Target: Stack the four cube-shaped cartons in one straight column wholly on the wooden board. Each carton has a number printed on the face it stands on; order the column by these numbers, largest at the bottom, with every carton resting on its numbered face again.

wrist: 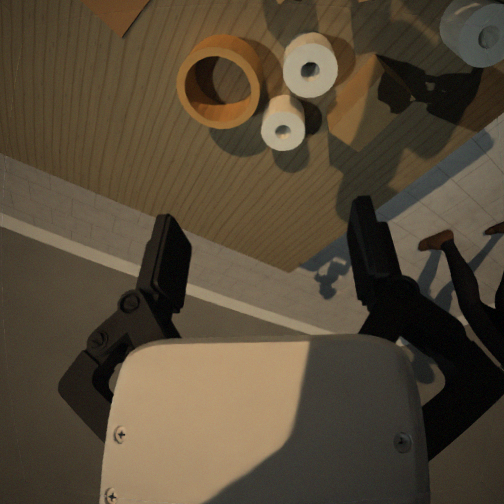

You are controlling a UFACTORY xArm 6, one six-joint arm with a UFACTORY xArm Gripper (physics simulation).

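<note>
My gripper (267, 255) is open and empty, with its two dark fingers spread wide over the near edge of the wooden table. A tan box-like shape (352, 102), possibly one carton, lies in shadow behind the white rolls, well ahead of the fingers. No printed number shows on it. A corner of a flat orange-brown board (116, 14) shows at the top left edge. No other carton is clearly in view.
An orange ring (219, 81) lies on the table. Two white rolls (310, 65) (283, 123) stand beside it, and a grey-blue roll (475, 32) sits at the top right. The table edge (150, 220) runs diagonally, with tiled floor beyond. Dark legs with brown feet (436, 240) are at the right.
</note>
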